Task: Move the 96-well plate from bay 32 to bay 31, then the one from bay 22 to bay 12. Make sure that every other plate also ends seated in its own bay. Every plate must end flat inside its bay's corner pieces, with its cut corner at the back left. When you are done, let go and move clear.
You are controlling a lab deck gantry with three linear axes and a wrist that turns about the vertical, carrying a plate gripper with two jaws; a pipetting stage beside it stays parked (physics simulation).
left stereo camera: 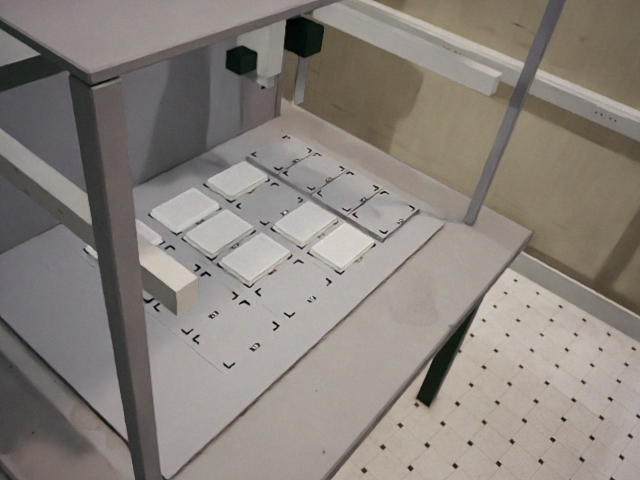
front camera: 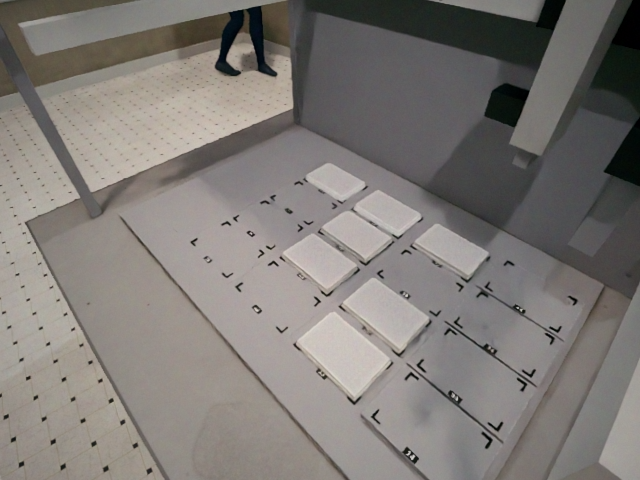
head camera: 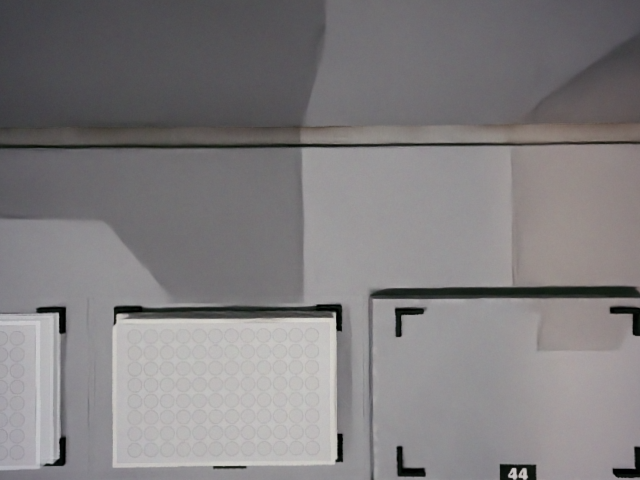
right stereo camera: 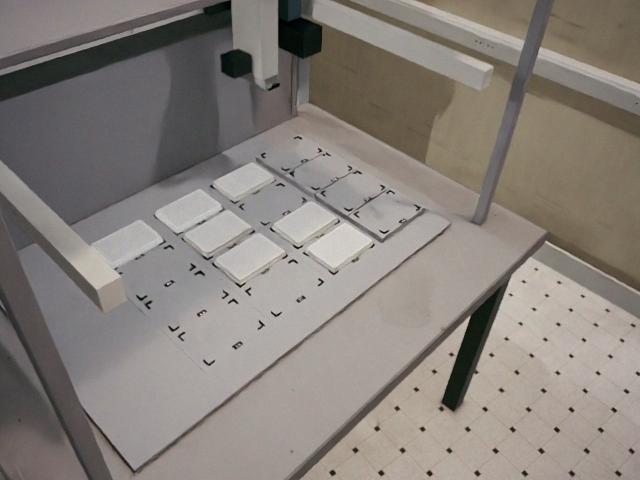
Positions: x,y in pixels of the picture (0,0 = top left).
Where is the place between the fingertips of my gripper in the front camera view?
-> At 591,232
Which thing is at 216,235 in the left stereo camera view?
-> A white 96-well plate.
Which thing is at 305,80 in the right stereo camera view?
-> My gripper.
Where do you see a white 96-well plate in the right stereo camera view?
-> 245,261
